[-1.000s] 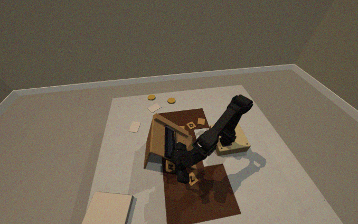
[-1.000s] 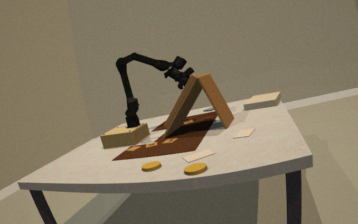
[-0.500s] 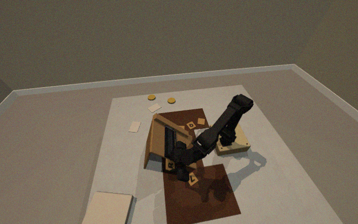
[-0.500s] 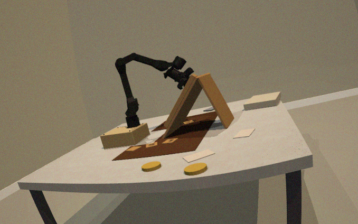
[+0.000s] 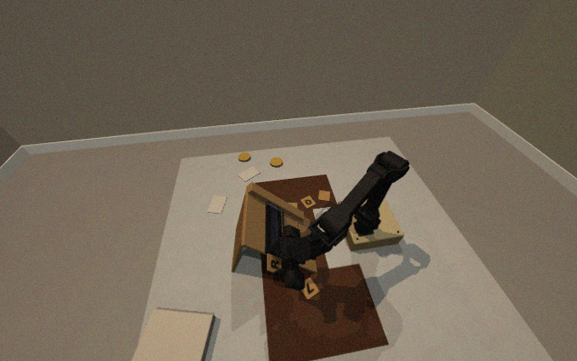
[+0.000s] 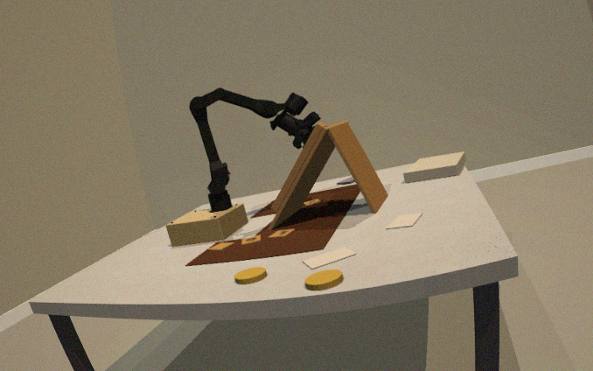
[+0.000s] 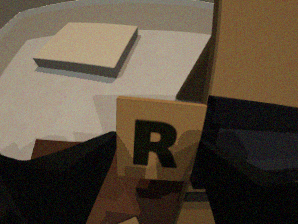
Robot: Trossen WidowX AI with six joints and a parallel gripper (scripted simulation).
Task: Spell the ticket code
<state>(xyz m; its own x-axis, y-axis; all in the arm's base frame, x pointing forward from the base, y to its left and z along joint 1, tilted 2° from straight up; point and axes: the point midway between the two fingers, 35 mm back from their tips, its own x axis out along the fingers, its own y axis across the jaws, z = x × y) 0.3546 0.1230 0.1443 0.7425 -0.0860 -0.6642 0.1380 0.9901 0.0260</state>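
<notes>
Right now my gripper tip is 8 cm past the white ticket, 11 cm to the left of it and 7 cm above it. From my gripper tip the other things lie so: flat beige box: 36 cm ahead, 18 cm to the left, 16 cm below; then brown mat: 18 cm behind, 14 cm to the right, 18 cm below.
</notes>
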